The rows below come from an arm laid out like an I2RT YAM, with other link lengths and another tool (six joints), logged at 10 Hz.
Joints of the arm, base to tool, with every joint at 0 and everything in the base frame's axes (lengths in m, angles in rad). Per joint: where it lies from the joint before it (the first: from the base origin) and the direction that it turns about. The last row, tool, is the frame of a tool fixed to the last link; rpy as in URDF.
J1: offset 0 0 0.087 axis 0 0 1
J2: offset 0.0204 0.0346 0.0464 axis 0 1 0
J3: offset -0.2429 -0.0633 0 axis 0 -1 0
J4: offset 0.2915 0.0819 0.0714 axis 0 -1 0
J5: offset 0.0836 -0.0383 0.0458 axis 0 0 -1
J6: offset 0.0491 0 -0.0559 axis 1 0 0
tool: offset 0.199 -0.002 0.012 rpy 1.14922 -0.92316 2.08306
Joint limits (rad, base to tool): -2.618..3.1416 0..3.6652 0..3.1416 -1.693..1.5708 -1.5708..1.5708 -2.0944..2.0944
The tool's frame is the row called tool.
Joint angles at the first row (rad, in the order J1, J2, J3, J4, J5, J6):
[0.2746, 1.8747, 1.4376, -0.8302, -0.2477, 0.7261]
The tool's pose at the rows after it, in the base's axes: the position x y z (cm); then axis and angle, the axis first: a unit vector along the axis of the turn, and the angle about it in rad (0 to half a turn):
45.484 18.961 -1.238 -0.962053 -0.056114 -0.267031 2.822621
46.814 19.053 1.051 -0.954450 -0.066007 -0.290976 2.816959
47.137 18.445 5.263 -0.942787 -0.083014 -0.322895 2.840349
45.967 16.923 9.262 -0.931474 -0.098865 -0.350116 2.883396
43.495 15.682 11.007 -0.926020 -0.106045 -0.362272 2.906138
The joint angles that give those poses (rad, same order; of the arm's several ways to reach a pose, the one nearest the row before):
[0.2590, 1.9137, 1.4672, -0.8299, -0.2485, 0.7188]
[0.2547, 1.8928, 1.5025, -0.8397, -0.2464, 0.6989]
[0.2575, 1.8076, 1.5212, -0.8855, -0.2122, 0.6706]
[0.2577, 1.6817, 1.4954, -0.9389, -0.1628, 0.6380]
[0.2587, 1.5468, 1.4058, -0.9630, -0.1374, 0.6229]

